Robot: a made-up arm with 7 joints. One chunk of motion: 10 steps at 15 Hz.
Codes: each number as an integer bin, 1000 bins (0 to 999) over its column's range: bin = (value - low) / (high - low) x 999, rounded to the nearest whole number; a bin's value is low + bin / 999 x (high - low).
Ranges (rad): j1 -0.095..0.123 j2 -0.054..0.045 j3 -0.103..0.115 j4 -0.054..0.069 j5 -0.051..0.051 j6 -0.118..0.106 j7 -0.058..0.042
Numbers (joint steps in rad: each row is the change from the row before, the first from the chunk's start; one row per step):
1: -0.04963 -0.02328 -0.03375 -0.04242 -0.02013 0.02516 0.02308
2: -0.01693 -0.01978 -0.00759 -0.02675 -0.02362 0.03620 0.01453
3: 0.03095 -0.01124 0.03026 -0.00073 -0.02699 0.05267 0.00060
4: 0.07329 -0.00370 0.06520 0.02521 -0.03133 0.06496 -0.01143
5: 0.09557 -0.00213 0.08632 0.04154 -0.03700 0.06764 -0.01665
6: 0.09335 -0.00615 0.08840 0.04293 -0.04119 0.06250 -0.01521
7: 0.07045 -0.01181 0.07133 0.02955 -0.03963 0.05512 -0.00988
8: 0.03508 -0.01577 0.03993 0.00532 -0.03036 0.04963 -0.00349
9: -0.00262 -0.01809 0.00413 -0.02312 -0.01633 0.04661 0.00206
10: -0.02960 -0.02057 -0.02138 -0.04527 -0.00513 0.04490 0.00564
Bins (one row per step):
1: 208 310 317 94 302 638 810
2: 358 345 437 221 268 688 725
3: 577 431 611 433 235 761 585
4: 771 508 771 643 193 816 465
5: 873 523 868 776 137 828 413
6: 863 483 877 787 96 805 427
7: 758 426 799 679 111 772 481
8: 596 386 655 482 202 748 545
9: 423 362 491 251 340 734 600
10: 300 337 374 71 449 727 636

